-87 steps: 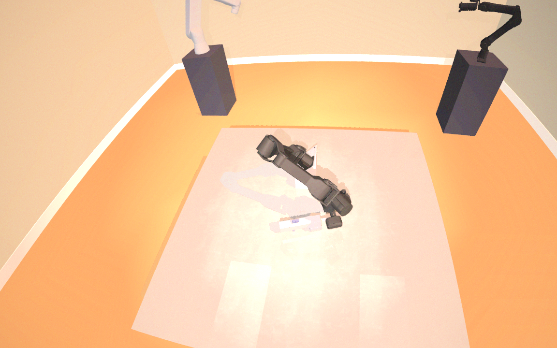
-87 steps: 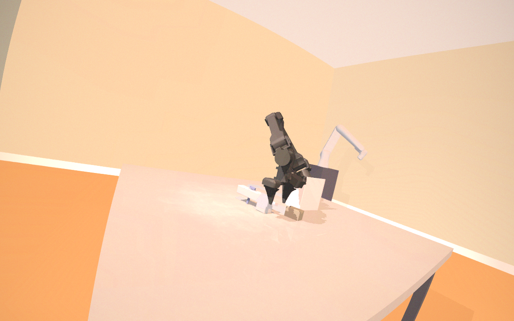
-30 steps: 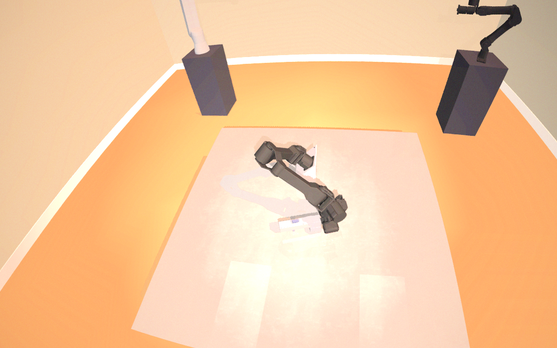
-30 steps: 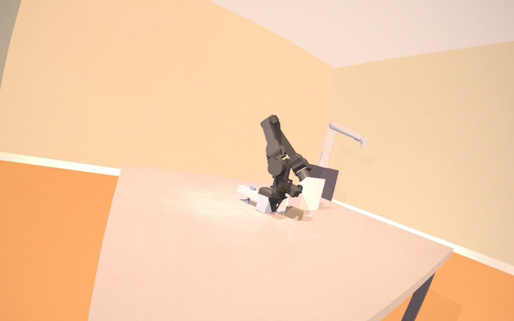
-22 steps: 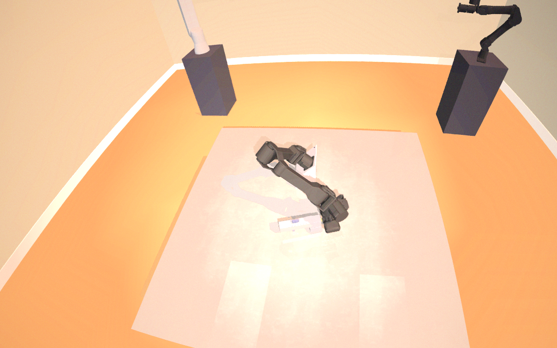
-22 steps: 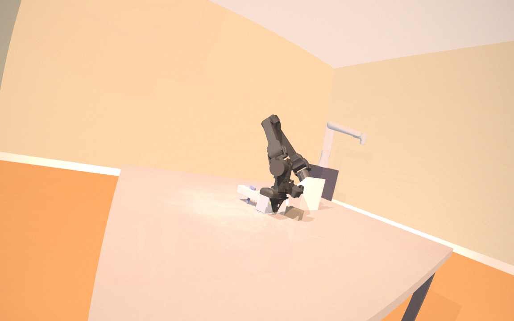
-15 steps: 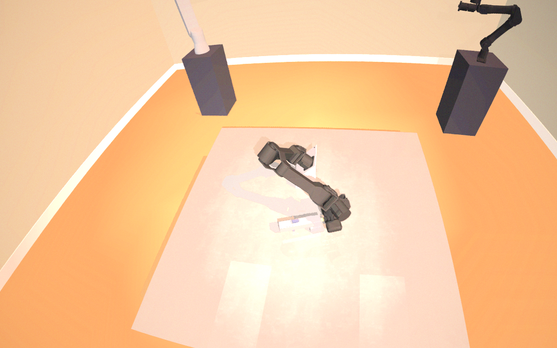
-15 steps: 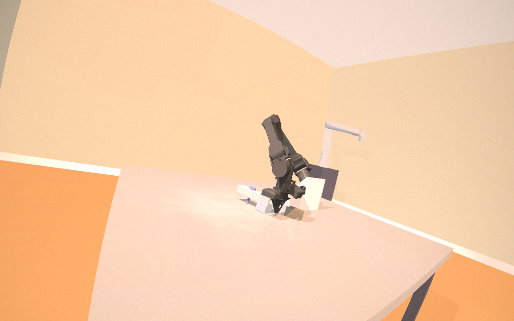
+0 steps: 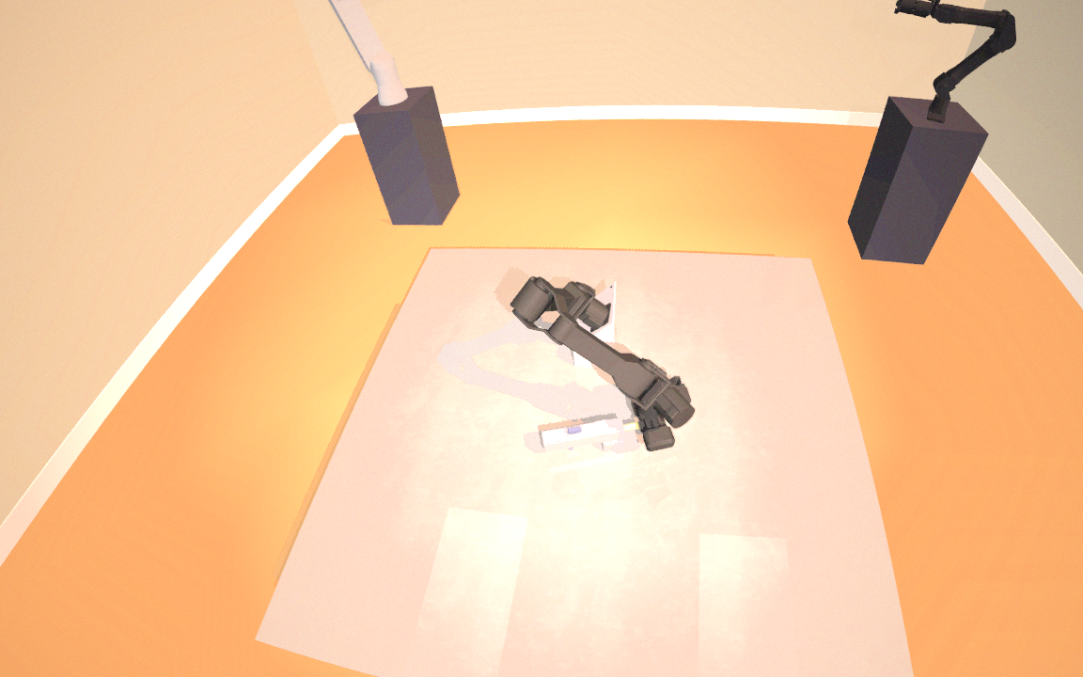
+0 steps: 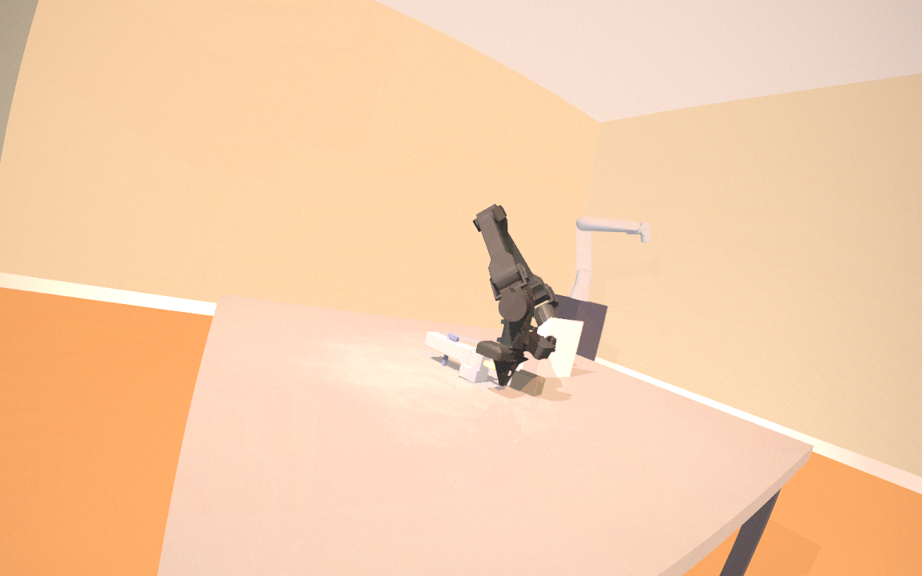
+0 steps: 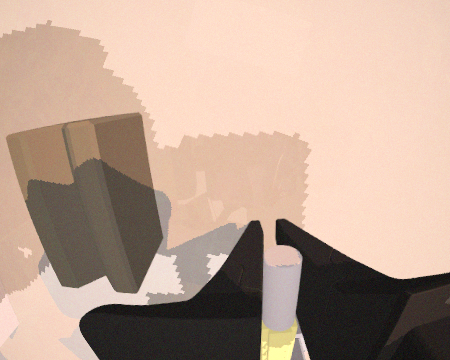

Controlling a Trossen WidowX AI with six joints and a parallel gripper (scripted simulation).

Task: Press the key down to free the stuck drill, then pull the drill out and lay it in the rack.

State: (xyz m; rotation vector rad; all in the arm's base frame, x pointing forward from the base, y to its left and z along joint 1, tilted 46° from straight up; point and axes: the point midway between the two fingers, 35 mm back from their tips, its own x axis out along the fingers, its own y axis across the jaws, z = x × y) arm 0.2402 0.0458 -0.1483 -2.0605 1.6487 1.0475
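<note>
The yellow drill is 2 cm ahead of my gripper tip, 5 cm to the right of it and 3 cm above it. Also, from my gripper tip: small purple piece: 6 cm ahead, 16 cm to the right, 4 cm above; then olive-brown block: 8 cm behind, 1 cm to the right.
</note>
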